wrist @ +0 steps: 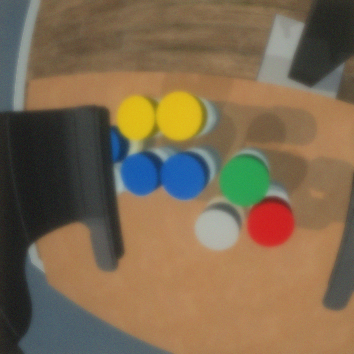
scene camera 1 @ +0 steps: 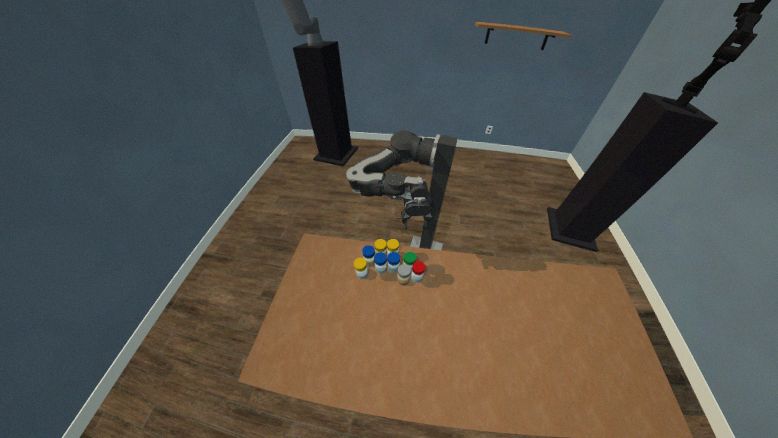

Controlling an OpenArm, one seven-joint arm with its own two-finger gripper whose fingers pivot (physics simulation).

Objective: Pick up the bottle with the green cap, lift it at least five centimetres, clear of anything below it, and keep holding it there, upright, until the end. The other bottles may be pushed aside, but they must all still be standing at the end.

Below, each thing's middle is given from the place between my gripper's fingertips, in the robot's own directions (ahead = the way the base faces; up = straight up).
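Grey-capped bottle point(wrist: 217, 227): from my hand, 230 mm below, 110 mm ahead. My hand: 230 mm above the red-capped bottle point(wrist: 270, 222), 80 mm short of it, 50 mm to the right of it.
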